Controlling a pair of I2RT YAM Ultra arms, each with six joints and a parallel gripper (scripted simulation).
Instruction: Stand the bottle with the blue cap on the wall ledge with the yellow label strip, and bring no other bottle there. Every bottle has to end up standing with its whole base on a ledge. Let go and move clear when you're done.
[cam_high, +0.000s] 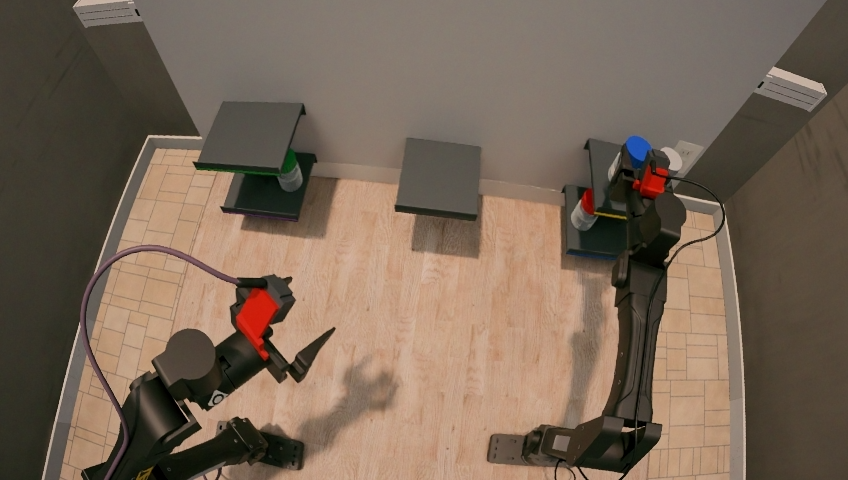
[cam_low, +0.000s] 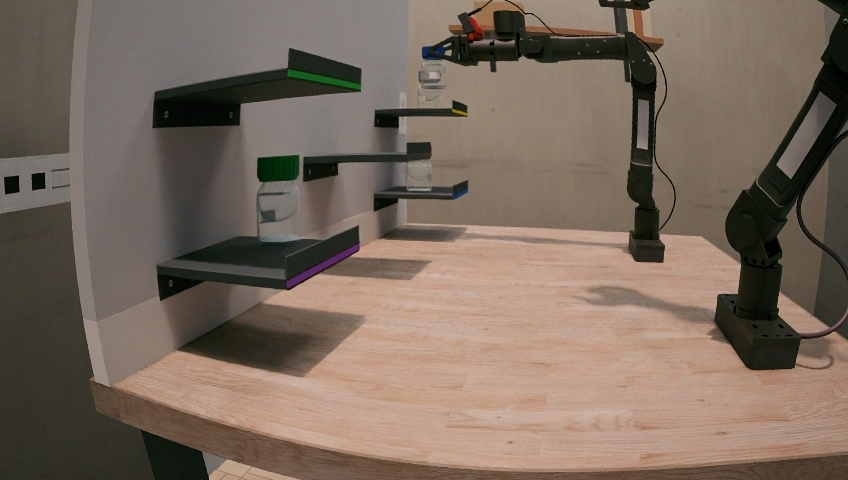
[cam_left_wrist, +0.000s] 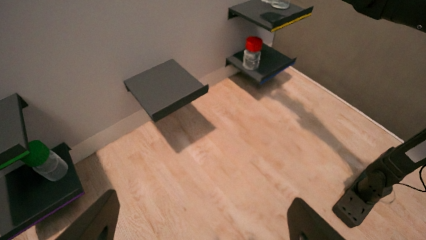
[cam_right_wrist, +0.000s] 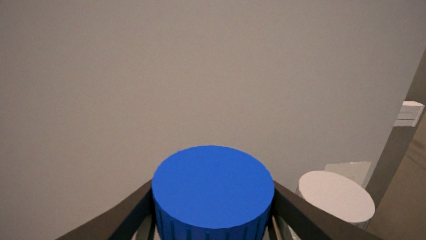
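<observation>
Now: the grey-capped bottle 10 cm to the right of my right hand, 9 cm below it and 2 cm ahead of it. From my right hand the other things lie so: green-capped bottle (67 cm to the left, 29 cm below, 12 cm ahead); then blue-capped bottle (4 cm below); then red-capped bottle (29 cm below, 3 cm ahead).
</observation>
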